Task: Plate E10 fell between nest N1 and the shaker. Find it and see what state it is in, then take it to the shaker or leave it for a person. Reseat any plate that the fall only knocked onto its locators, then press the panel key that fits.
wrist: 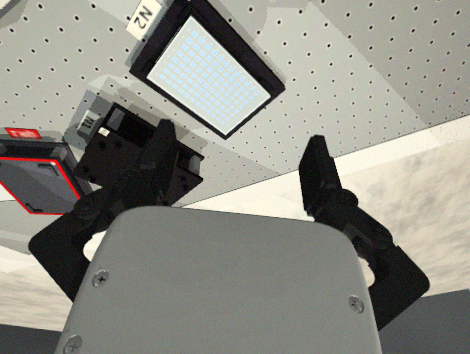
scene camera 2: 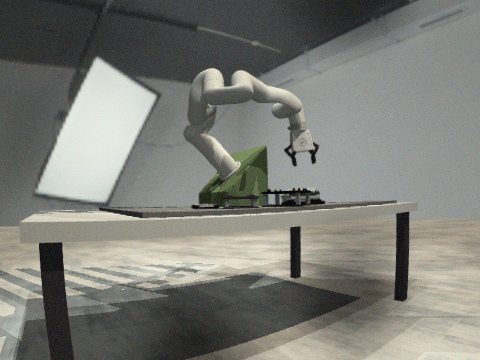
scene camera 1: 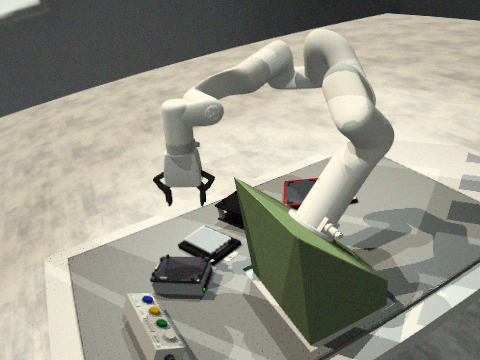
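My gripper is open and empty, high above the far side of the table. A pale plate with bluish wells rests on the black nest N2; the black margin looks wider on the label side, and any tilt is hard to tell. The black raised nest N1 is partly behind the left finger in the wrist view. The dark-topped grey shaker shows a green light. The key panel has blue, yellow, green and whitish keys. Plate E10 cannot be made out.
The green wedge-shaped base stands beside N1 and N2, hiding part of N1 in the first scene view. A dark tray with a red outline lies beyond N1, partly behind the arm. The perforated board lies under the nests.
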